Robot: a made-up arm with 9 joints.
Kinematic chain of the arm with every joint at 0, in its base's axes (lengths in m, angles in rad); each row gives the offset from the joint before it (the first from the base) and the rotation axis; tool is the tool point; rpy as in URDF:
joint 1: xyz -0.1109 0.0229 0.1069 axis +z
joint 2: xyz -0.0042 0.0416 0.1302 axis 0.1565 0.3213 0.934
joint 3: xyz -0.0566 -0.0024 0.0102 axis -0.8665 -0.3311 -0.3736
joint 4: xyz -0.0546 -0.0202 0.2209 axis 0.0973 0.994 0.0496
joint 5: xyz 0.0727 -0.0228 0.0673 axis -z
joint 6: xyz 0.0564 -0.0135 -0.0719 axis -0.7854 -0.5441 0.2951
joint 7: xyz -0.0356 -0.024 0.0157 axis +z
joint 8: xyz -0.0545 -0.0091 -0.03 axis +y
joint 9: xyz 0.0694 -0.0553 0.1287 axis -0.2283 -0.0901 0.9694
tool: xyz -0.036 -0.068 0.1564 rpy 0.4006 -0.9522 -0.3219
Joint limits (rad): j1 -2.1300..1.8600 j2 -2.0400..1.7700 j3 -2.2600..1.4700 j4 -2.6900..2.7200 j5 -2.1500..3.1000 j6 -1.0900..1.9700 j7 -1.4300..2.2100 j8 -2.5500..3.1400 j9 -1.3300..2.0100
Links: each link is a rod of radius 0.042 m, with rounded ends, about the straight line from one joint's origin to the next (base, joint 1, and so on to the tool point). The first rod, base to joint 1, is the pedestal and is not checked.
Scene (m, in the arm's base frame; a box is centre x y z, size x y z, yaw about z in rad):
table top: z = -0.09
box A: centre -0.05 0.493 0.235 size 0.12 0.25 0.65 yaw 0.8
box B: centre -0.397 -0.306 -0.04 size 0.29 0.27 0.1 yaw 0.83
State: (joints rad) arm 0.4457 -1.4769 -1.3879 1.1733 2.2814 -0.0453 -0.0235 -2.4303 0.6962
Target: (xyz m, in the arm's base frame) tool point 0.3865 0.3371 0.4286
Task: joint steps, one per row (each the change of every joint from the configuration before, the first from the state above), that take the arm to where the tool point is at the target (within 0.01 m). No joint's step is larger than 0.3 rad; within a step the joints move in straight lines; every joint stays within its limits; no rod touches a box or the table.
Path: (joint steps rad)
1: -0.2605 0.0338 0.0616 0.2210 -0.1422 0.0524 0.0003 0.1876 0.1309
2: -0.2605 0.0338 0.0617 0.2209 -0.1423 0.0525 0.0003 0.1876 0.1309
3: -0.2605 0.0339 0.0616 0.2210 -0.1422 0.0524 0.0003 0.1875 0.1309
4: -0.2605 0.0338 0.0616 0.2209 -0.1422 0.0525 0.0002 0.1876 0.1309
5: -0.2605 0.0338 0.0616 0.2210 -0.1423 0.0524 0.0003 0.1876 0.1309
6: -0.2605 0.0338 0.0617 0.2209 -0.1422 0.0525 0.0003 0.1876 0.1309
7: -0.2605 0.0338 0.0616 0.2210 -0.1422 0.0524 0.0003 0.1875 0.1310
8: 0.0803 -0.1333 0.1385 -0.2544 0.0700 0.0073 0.1226 -0.2388 -0.1455
9: 0.0803 -0.1333 0.1384 -0.2543 0.0699 0.0073 0.1226 -0.2387 -0.1454
10: 0.0803 -0.1333 0.1384 -0.2544 0.0700 0.0073 0.1226 -0.2388 -0.1454
11: 0.0803 -0.1333 0.1385 -0.2543 0.0700 0.0074 0.1226 -0.2388 -0.1455
12: 0.0803 -0.1333 0.1384 -0.2544 0.0700 0.0073 0.1226 -0.2388 -0.1454
13: 0.0803 -0.1333 0.1385 -0.2543 0.0700 0.0073 0.1226 -0.2388 -0.1454

